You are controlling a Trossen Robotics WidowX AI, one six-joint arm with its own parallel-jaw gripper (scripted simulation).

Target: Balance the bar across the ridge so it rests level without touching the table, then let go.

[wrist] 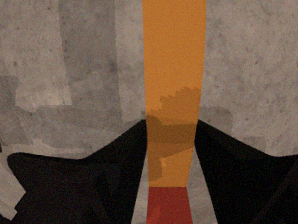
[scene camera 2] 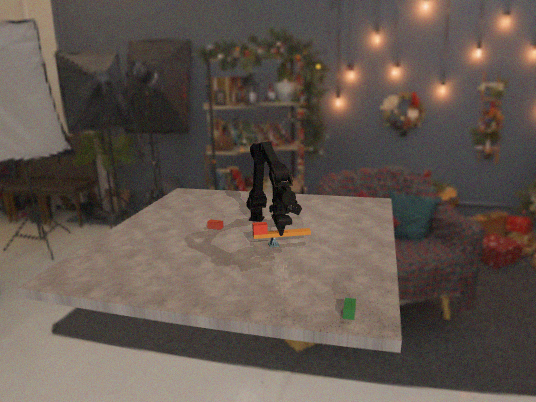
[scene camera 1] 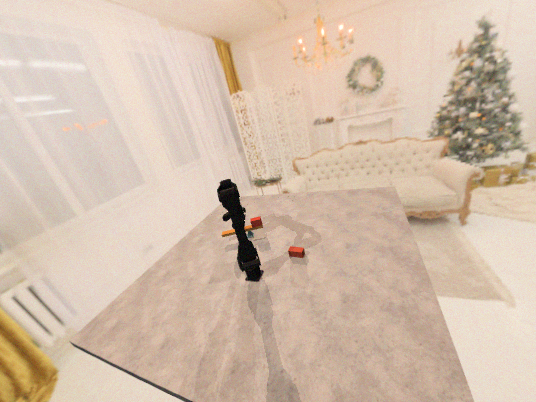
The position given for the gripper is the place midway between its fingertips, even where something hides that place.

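Visible here: the gripper (wrist: 170, 125); an orange bar (wrist: 174, 45).
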